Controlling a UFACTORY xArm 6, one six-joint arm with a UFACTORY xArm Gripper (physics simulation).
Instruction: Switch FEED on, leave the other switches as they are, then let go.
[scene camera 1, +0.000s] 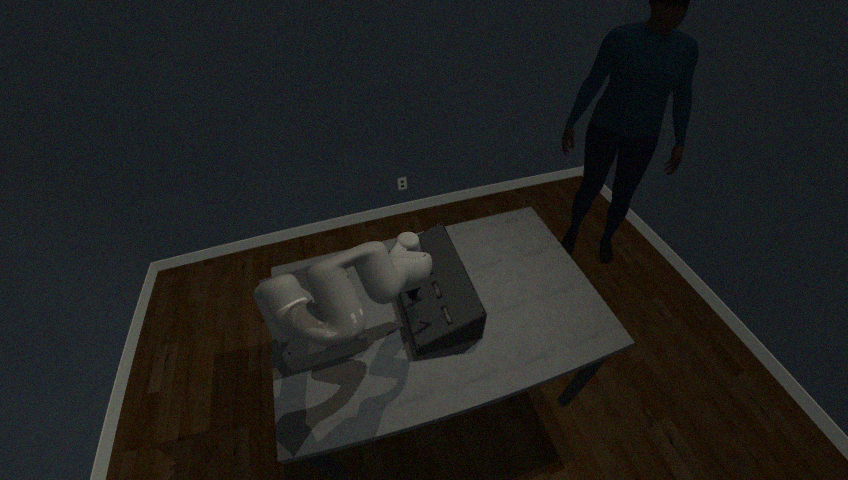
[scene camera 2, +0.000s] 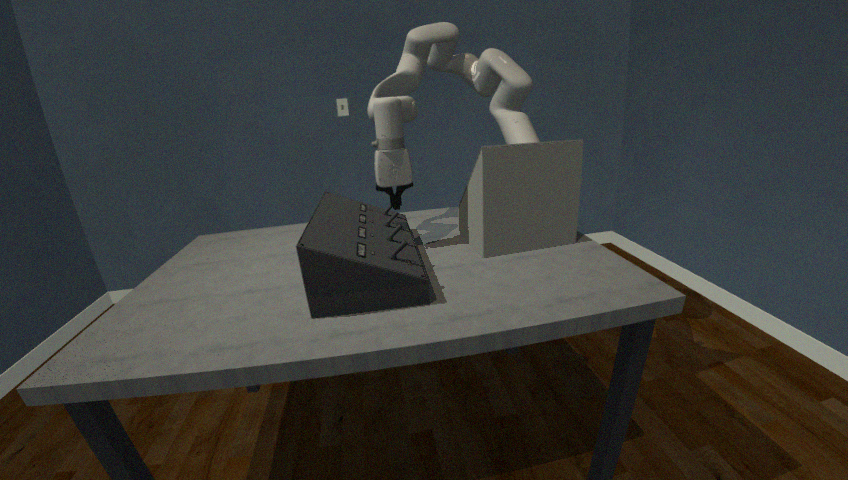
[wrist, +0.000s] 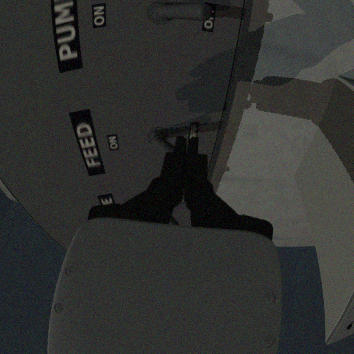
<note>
In view: the gripper (scene camera 2: 396, 208) and a dark sloped switch panel (wrist: 92, 92).
</note>
